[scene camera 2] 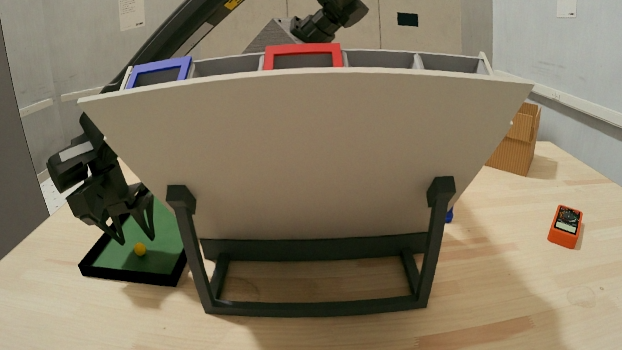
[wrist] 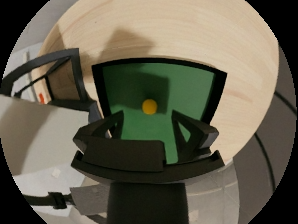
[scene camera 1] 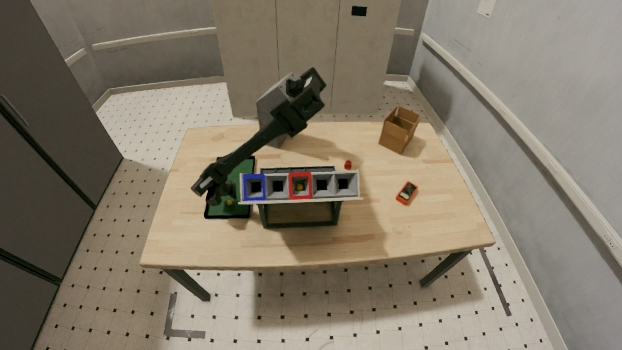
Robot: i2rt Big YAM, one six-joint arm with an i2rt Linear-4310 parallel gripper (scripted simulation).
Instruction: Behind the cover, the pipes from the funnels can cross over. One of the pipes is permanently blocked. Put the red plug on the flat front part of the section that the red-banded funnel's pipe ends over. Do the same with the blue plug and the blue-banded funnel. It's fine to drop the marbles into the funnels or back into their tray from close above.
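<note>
My gripper (scene camera 2: 138, 241). Again my gripper (wrist: 147, 113). Cardboard box (scene camera 2: 514, 154). Same cardboard box (scene camera 1: 394, 138). Green tray (scene camera 2: 161, 254). Same green tray (wrist: 195, 90). Again the green tray (scene camera 1: 223, 211).
</note>
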